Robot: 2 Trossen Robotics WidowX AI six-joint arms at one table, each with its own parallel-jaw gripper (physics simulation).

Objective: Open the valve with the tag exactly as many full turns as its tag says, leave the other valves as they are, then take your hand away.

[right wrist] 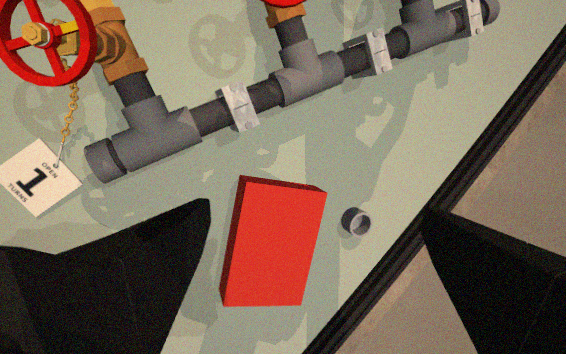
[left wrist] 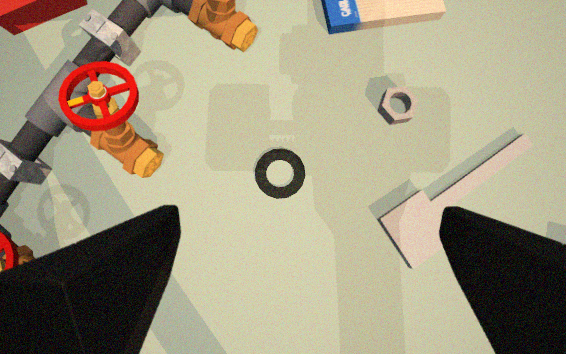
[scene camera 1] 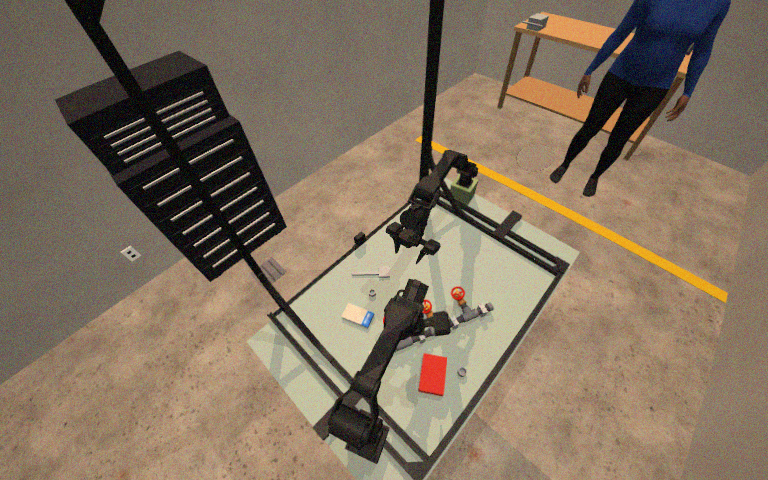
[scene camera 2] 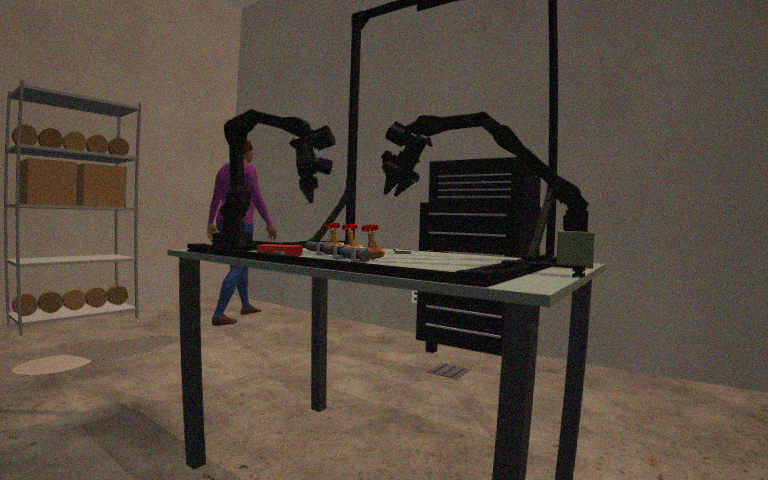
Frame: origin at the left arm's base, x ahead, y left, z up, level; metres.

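Where they show: left gripper, between the fingertips: (left wrist: 312,220) (scene camera 1: 406,258) (scene camera 2: 390,195); right gripper, between the fingertips: (right wrist: 316,214) (scene camera 1: 424,331) (scene camera 2: 310,197); left arm's base, origin of its link: (scene camera 1: 464,182) (scene camera 2: 576,231); right arm's base, origin of its link: (scene camera 2: 232,233).
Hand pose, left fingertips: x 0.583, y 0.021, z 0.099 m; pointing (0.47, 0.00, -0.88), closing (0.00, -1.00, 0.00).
Observation:
Things, the pixels of their top centre, and the offset from my left fingertips. "pt": a spot on its surface instead.
- tagged valve's wheel, centre of its top: (right wrist: 35,30) (scene camera 2: 332,222) 0.189 m ahead, 0.050 m left, 0.097 m down
- middle wheel, a spot on its surface: (left wrist: 133,95) (scene camera 2: 353,226) (scene camera 1: 419,303) pt 0.078 m ahead, 0.104 m left, 0.108 m down
- end wheel, a spot on its surface: (scene camera 2: 369,227) (scene camera 1: 464,293) pt 0.041 m back, 0.224 m left, 0.106 m down
- red block, centre of its top: (right wrist: 276,249) (scene camera 2: 280,245) (scene camera 1: 433,373) 0.247 m ahead, 0.258 m left, 0.169 m down
- small grey cup-like ring, centre of its top: (right wrist: 361,225) 0.185 m ahead, 0.338 m left, 0.180 m down
- black washer, centre of its top: (left wrist: 280,173) 0.040 m ahead, 0.010 m left, 0.197 m down
- nut, centre of its top: (left wrist: 400,102) 0.101 m ahead, 0.094 m right, 0.184 m down
- pale flat tool, centre of its top: (left wrist: 469,191) (scene camera 1: 370,271) 0.024 m ahead, 0.154 m right, 0.189 m down
- blue-and-tan box, a spot on its surface: (left wrist: 345,17) pt 0.180 m ahead, 0.048 m right, 0.184 m down
Three valves with red handwheels stand on a grey pipe (right wrist: 155,135) (scene camera 2: 339,250). The tagged valve's wheel (right wrist: 89,47) (scene camera 2: 333,225) is at the top left of the right wrist view; its paper tag (right wrist: 60,185) hangs on a chain and reads "OPEN 1 TURNS". The middle wheel (left wrist: 133,95) (scene camera 1: 425,306) (scene camera 2: 350,226) and the end wheel (scene camera 1: 457,293) (scene camera 2: 369,227) carry no visible tag. My right gripper (right wrist: 316,214) (scene camera 2: 308,199) is open and empty, high above the table; its arm mostly hides the tagged valve in scene camera 1. My left gripper (left wrist: 312,220) (scene camera 1: 407,255) (scene camera 2: 392,193) is open and empty, above the table.
A red block (right wrist: 275,245) (scene camera 1: 433,374) lies beside the pipe, near a small grey cup-like ring (right wrist: 346,220). A black washer (left wrist: 263,173), a nut (left wrist: 395,118), a pale flat tool (left wrist: 420,230) and a blue-and-tan box (left wrist: 345,17) lie on the other side. Black rails (right wrist: 380,275) edge the table.

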